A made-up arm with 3 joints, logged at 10 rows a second.
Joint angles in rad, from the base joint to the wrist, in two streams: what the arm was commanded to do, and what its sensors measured. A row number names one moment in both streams.
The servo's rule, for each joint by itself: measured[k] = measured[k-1] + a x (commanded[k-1-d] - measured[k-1]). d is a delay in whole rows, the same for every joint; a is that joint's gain. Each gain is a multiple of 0.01, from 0.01 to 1. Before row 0 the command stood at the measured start. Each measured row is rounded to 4 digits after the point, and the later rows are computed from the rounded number. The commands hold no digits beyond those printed.
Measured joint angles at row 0:
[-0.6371 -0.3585 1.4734]
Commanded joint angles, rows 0 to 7:
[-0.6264 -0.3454 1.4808]
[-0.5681 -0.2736 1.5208]
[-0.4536 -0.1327 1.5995]
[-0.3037 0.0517 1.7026]
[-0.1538 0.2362 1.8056]
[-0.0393 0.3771 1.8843]
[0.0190 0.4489 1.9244]
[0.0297 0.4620 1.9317]
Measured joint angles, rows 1 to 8:
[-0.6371 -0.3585 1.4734]
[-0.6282 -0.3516 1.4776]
[-0.5783 -0.3103 1.5022]
[-0.4748 -0.2162 1.5577]
[-0.3328 -0.0742 1.6403]
[-0.1842 0.0903 1.7345]
[-0.0639 0.2423 1.8199]
[0.0049 0.3518 1.8795]
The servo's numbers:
d 1
a 0.83 0.53 0.57

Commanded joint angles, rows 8 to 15:
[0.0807 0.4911 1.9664]
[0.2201 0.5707 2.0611]
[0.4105 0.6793 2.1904]
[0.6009 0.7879 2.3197]
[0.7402 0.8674 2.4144]
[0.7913 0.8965 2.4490]
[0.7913 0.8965 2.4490]
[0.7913 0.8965 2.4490]
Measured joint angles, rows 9 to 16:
[0.0255 0.4102 1.9093]
[0.0713 0.4531 1.9418]
[0.1948 0.5154 2.0098]
[0.3738 0.6023 2.1127]
[0.5623 0.7007 2.2307]
[0.7100 0.7891 2.3354]
[0.7775 0.8460 2.4002]
[0.7890 0.8728 2.4280]

